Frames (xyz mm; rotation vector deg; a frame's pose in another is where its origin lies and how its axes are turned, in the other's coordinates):
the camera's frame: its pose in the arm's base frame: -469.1 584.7 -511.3 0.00 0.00 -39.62
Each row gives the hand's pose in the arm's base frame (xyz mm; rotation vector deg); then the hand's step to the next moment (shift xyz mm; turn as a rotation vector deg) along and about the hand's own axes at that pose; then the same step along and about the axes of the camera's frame.
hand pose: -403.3 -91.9 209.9 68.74 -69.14 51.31
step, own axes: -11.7 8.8 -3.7 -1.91 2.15 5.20
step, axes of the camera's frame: -11.6 -1.4 -9.6 0.23 -5.68 -1.73
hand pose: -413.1 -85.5 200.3 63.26 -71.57 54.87
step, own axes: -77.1 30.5 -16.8 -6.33 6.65 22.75
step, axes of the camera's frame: -42.2 -1.4 -73.3 3.66 -23.54 -5.85
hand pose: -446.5 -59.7 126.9 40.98 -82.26 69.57
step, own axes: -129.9 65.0 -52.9 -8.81 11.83 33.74
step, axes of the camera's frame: -35.8 29.0 -147.6 3.49 -35.61 -8.71
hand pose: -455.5 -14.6 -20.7 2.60 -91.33 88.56
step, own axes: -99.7 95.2 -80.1 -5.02 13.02 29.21
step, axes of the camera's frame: 16.4 57.4 -147.8 -0.70 -31.31 -8.18
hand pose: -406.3 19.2 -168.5 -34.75 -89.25 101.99
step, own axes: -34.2 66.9 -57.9 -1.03 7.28 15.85
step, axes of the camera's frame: 34.0 40.5 -78.7 -2.07 -16.76 -4.49
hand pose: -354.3 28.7 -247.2 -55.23 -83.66 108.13
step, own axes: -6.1 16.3 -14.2 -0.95 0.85 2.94
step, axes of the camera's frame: 12.1 8.9 -16.7 0.26 -3.19 -0.20
